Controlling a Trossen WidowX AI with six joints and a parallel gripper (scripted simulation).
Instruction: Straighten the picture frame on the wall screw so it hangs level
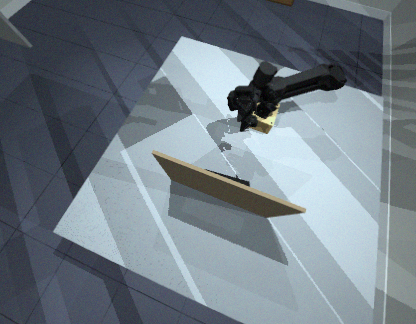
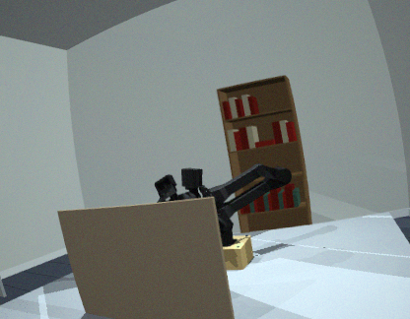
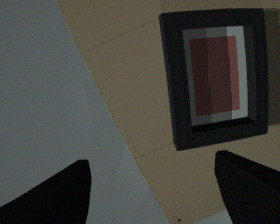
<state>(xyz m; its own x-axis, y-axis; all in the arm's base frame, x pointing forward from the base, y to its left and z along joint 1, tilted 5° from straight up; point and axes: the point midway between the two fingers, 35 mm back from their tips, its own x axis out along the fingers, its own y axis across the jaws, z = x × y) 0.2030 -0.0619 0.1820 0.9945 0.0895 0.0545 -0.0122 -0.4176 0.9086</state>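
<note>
The picture frame is 19 cm ahead of my gripper tip, 5 cm to the left of it and 9 cm below it. Also, from my gripper tip: tan wall panel: 21 cm ahead, 4 cm to the left, 10 cm below.
</note>
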